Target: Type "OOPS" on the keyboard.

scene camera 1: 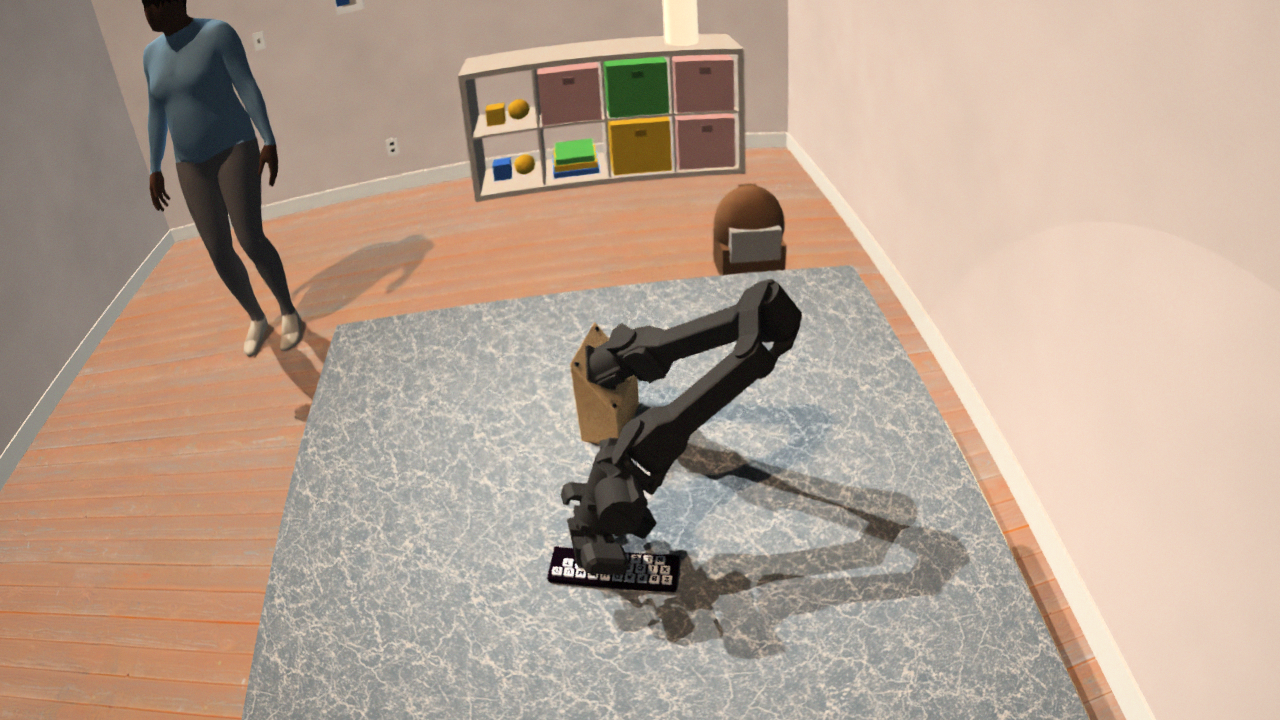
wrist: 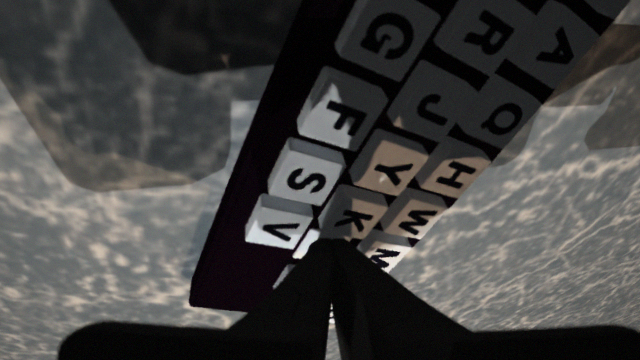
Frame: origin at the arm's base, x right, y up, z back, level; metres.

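Seen in the pictures: gripper, between the fingertips: [scene camera 1: 579,565] [wrist: 330,251]; arm's base, origin of its link: [scene camera 1: 599,368].
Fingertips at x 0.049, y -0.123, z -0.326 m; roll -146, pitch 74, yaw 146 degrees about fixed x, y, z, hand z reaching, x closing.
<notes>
Pixels of each thing's top centre, then the offset from my fingertips to it. "*": a spot on its surface instead. Level surfaces: height alone.
- black keyboard, a spot on its surface: [wrist: 235,260] * dz +0.029, dx +0.009, dy -0.002 m
- O key, centre of its top: [wrist: 322,247] dz +0.003, dx +0.000, dy -0.001 m
- K key, centre of its top: [wrist: 354,220] dz +0.000, dx -0.019, dy +0.003 m
- S key, centre of its top: [wrist: 307,180] dz +0.017, dx -0.031, dy +0.003 m
- V key, centre of its top: [wrist: 278,229] dz +0.020, dx -0.013, dy +0.003 m
- grey-blue marbled surface, height of its surface: dy -0.013 m
The black keyboard [scene camera 1: 572,583] [wrist: 235,260] with white letter keys lies flat. My gripper [scene camera 1: 601,560] [wrist: 330,251] is shut and empty, pointing down at the keyboard's left part in the scene view. In the wrist view the fingertips are at the O key [wrist: 306,244], beside the K key [wrist: 354,216]; a white corner of the O key shows and its letter is hidden. Whether the tips press it cannot be told. The S key [wrist: 306,179] lies farther up, past the V key [wrist: 280,225]. The P key does not show in the wrist view.
The keyboard lies on a grey-blue marbled surface [scene camera 1: 402,537]. A brown wooden block [scene camera 1: 597,416] stands behind it by the arm's base. A brown backpack-like object [scene camera 1: 748,210], a shelf unit [scene camera 1: 601,50] and a standing person [scene camera 1: 201,98] are farther back.
</notes>
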